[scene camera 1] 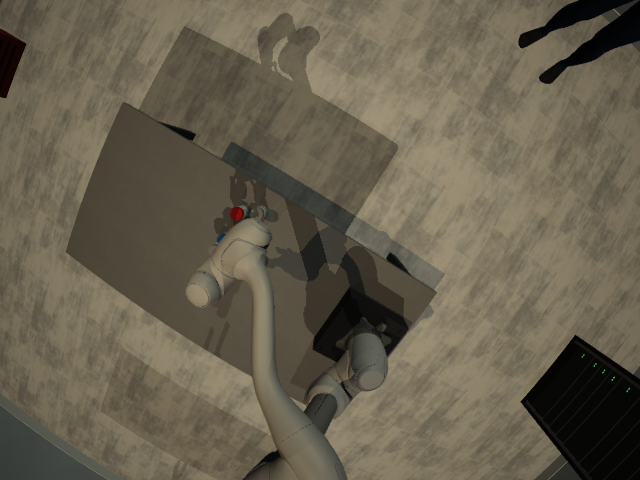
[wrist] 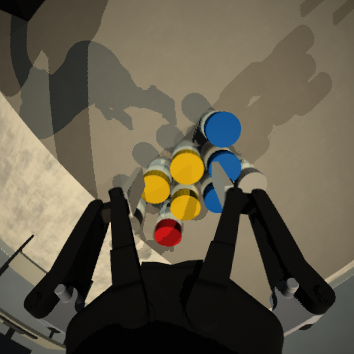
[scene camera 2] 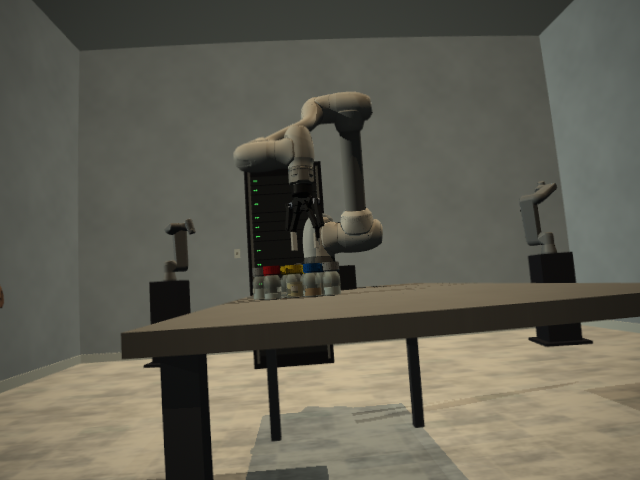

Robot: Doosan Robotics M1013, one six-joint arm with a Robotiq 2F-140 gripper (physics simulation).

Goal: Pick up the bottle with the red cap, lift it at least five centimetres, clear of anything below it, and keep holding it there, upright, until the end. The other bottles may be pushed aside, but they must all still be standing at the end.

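Places are measured from the arm's base along level axes (x left, y back, z up), in metres.
Pixels of known places: gripper, fingertip midpoint: (wrist: pixel 177 174) (scene camera 2: pixel 305 249); arm's base, link origin: (scene camera 1: pixel 363 341).
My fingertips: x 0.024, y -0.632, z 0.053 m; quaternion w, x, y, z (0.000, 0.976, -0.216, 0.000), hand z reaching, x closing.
Observation:
For each thing: its top centre in the pictures, then the offset to it from my fingertips. Level surfaces: height alone.
- red-capped bottle, top centre: (wrist: pixel 167 236) (scene camera 2: pixel 271 266) (scene camera 1: pixel 235 213) dx -0.096, dy -0.128, dz -0.056 m
- yellow-capped bottle, top centre: (wrist: pixel 185 208) (scene camera 2: pixel 293 265) dx -0.032, dy -0.084, dz -0.056 m
- blue-capped, top centre: (wrist: pixel 219 200) (scene camera 2: pixel 311 263) (scene camera 1: pixel 223 241) dx +0.028, dy -0.099, dz -0.056 m
- yellow-capped, top centre: (wrist: pixel 186 169) dx +0.005, dy -0.020, dz -0.056 m
- grey-capped, top centre: (wrist: pixel 252 186) (scene camera 2: pixel 330 262) dx +0.091, dy -0.103, dz -0.056 m
- table, surface height: dz -0.161 m
The red-capped bottle (scene camera 1: pixel 236 213) (scene camera 2: pixel 271 285) (wrist: pixel 168 233) stands upright on the table, at the edge of the bottle group nearest the gripper body in the wrist view. My gripper (scene camera 2: pixel 306 241) (wrist: pixel 177 174) is open and empty, pointing down, its fingertips above the level of the caps. In the wrist view its fingers straddle the yellow-capped bottles; the red cap shows closer to the palm. In scene camera 1 the arm hides the gripper. A yellow-capped bottle (scene camera 2: pixel 293 285) (wrist: pixel 185 206) stands next to the red-capped one.
Several more bottles stand close together: blue-capped (scene camera 1: pixel 221 238) (scene camera 2: pixel 312 281) (wrist: pixel 223 129), yellow-capped (wrist: pixel 187 166) and grey-capped (scene camera 2: pixel 331 281) (wrist: pixel 252 182). The table (scene camera 1: pixel 155 206) (scene camera 2: pixel 361 310) has an edge beyond the red-capped bottle. A black box-like base (scene camera 1: pixel 330 330) stands near one table end.

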